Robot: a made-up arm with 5 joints.
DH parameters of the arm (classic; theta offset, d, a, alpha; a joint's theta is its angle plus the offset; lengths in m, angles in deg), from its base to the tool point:
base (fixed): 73.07 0 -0.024 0
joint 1: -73.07 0.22 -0.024 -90
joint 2: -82.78 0 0.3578 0
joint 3: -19.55 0 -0.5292 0
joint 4: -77.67 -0.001 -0.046 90
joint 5: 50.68 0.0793 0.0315 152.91
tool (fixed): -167.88 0.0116 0 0
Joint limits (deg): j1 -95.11..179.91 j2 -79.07..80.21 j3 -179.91..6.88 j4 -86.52..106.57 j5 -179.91..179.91
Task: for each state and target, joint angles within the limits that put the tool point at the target. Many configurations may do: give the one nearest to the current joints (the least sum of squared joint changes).
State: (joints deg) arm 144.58 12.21 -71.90 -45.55 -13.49
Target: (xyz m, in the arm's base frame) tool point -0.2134 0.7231 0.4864
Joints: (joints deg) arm 104.51 29.56 -100.59 -40.13 -15.30
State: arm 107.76 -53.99 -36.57 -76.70 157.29
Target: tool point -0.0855 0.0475 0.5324
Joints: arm 141.04 -72.20 -14.55 -86.52 146.79
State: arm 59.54 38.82 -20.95 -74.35 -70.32
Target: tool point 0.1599 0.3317 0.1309
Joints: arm 67.28 7.87 -24.57 -81.59 -71.20
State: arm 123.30 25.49 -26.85 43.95 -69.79
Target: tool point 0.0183 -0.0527 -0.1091
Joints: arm 111.53 57.92 -14.74 39.24 -62.47
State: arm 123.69 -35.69 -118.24 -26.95 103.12
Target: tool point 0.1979 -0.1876 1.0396
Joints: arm 144.82 -52.31 -104.12 -38.47 105.59
